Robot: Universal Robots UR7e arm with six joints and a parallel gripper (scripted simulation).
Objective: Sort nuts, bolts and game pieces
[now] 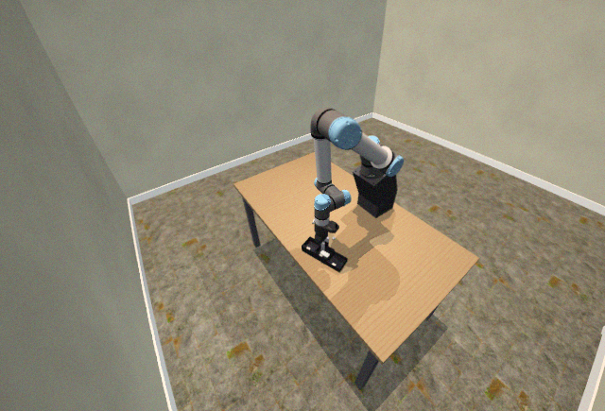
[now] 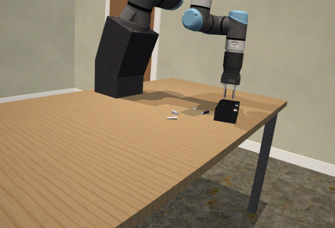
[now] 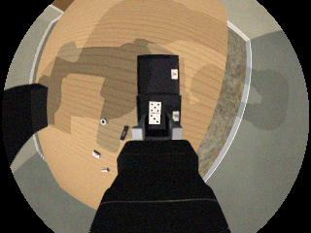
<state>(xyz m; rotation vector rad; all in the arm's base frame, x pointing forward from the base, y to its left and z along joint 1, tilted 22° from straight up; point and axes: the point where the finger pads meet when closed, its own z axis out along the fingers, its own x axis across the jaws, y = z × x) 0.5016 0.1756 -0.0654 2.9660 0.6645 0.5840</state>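
My hand is 110 mm past the small ring-shaped piece, 80 mm to the left of it and 80 mm above it. Round my hand: bolt (70 mm behind, 250 mm to the right, 80 mm below); then white speckled piece (70 mm below); then black bin (60 mm below).
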